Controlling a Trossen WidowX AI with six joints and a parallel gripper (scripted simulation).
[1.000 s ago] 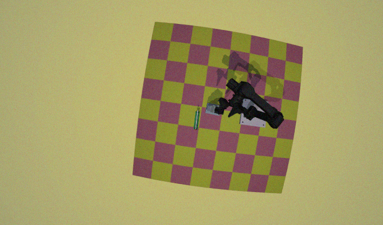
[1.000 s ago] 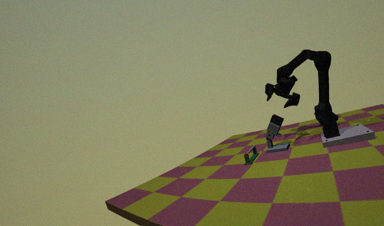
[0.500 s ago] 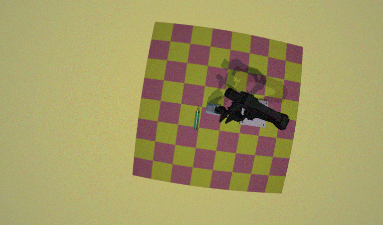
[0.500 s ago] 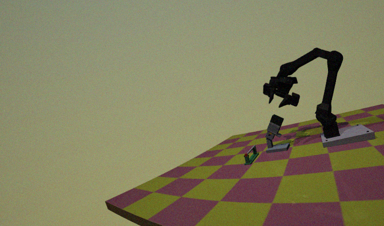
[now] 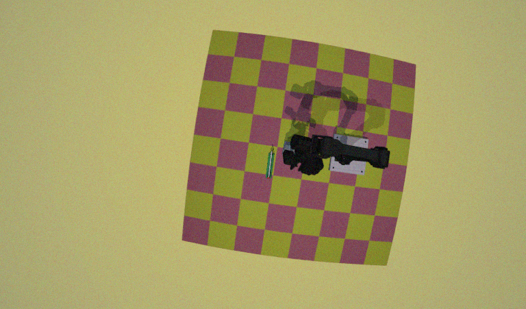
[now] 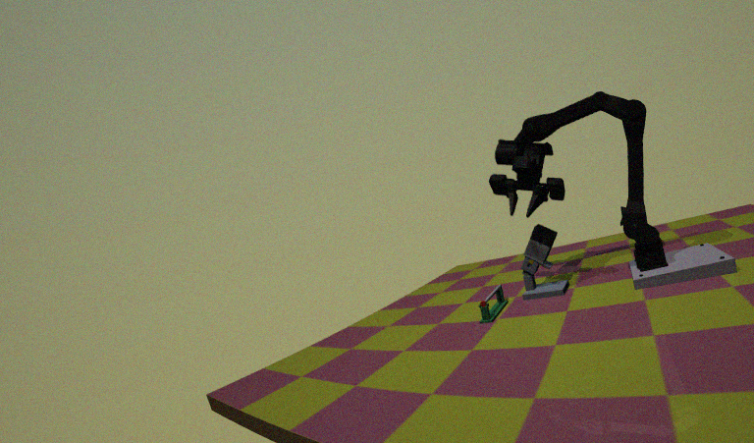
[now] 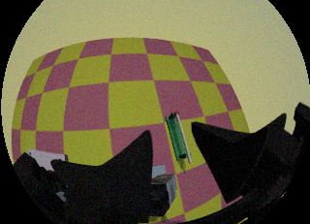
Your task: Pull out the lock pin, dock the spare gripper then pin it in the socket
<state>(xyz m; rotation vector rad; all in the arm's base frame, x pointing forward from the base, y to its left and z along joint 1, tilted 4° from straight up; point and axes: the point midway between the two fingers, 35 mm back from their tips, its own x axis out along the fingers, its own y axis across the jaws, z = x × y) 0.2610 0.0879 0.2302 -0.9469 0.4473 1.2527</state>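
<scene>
My gripper tip is 200 mm above the green cradle, 110 mm short of it and 20 mm to the right of it. The rest, counted from my gripper tip: spare gripper: 100 mm below, 90 mm to the right, 10 mm behind; mount: 170 mm below, 90 mm to the right, 10 mm ahead.
</scene>
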